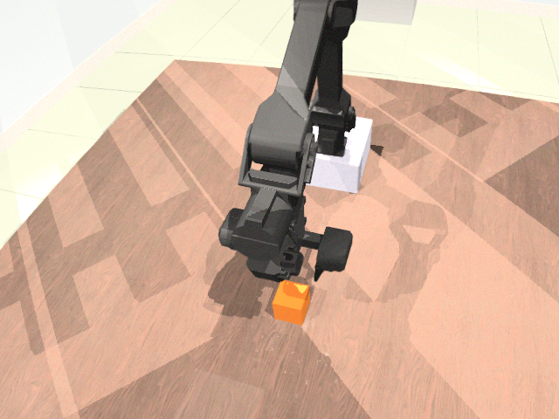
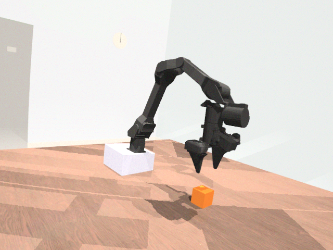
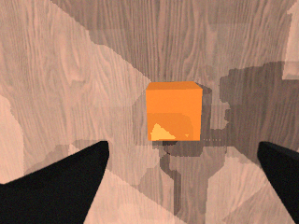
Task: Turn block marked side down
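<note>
My gripper tip is now 1 cm past the block and 9 cm above it.
</note>
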